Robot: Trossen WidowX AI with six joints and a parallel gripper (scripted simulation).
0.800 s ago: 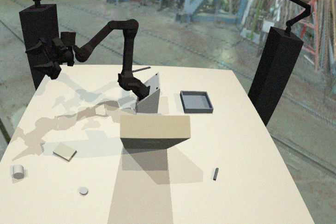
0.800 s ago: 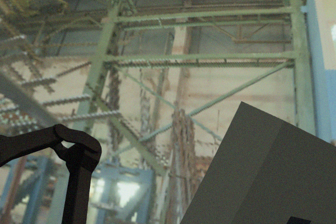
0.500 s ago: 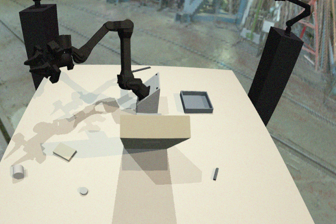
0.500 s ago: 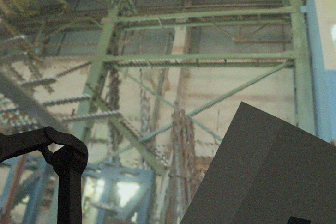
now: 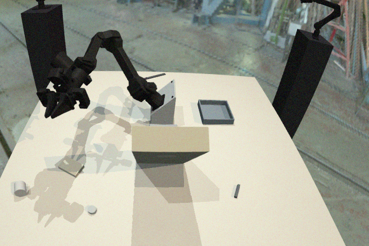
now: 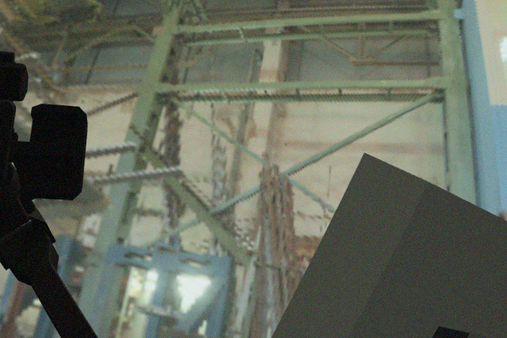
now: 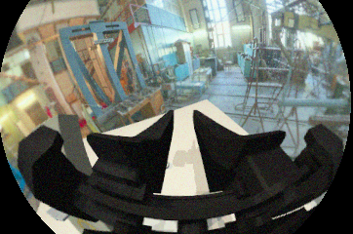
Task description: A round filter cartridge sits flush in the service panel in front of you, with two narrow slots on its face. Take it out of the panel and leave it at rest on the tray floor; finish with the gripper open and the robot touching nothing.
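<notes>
My gripper tip is 34 cm to the right of the round filter cartridge, 5 cm above it and 3 cm past it. Also, from my gripper tip: flat beige block: 31 cm below, 7 cm behind, 2 cm to the right; then small disc: 31 cm below, 11 cm to the left, 10 cm ahead; then dark bar: 61 cm to the left, 31 cm below, 5 cm behind.
</notes>
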